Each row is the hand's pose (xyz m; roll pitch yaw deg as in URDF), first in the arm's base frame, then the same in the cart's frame.
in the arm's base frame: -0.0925 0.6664 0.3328 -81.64 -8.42 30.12
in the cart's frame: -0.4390 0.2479 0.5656 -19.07 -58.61 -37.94
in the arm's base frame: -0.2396 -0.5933 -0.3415 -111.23 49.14 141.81
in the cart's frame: 0.0067 -0.0675 -0.7629 178.76 10.88 73.72
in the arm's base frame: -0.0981 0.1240 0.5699 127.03 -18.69 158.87
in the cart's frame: -0.6263 -0.1882 0.2118 59.99 1.27 143.09
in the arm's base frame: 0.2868 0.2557 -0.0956 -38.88 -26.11 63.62
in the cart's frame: 0.1342 -0.0207 0.2569 177.21 -84.04 177.87
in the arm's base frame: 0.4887 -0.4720 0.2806 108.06 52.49 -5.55
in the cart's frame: -0.0334 -0.7672 -0.0988 166.12 2.94 -1.22
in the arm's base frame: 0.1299 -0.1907 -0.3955 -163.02 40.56 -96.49
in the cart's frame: 0.2754 -0.0358 -0.2850 -36.21 62.16 -8.29
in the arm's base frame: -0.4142 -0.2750 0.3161 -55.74 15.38 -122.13
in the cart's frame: -0.6199 -0.0976 -0.3498 -73.27 83.84 -165.71
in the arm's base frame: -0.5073 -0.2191 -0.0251 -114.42 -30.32 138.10
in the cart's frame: -0.4093 0.1650 -0.4719 168.95 -20.30 148.15
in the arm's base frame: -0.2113 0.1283 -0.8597 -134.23 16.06 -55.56
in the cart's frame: 0.4282 0.6008 -0.3558 -59.99 28.99 -50.43
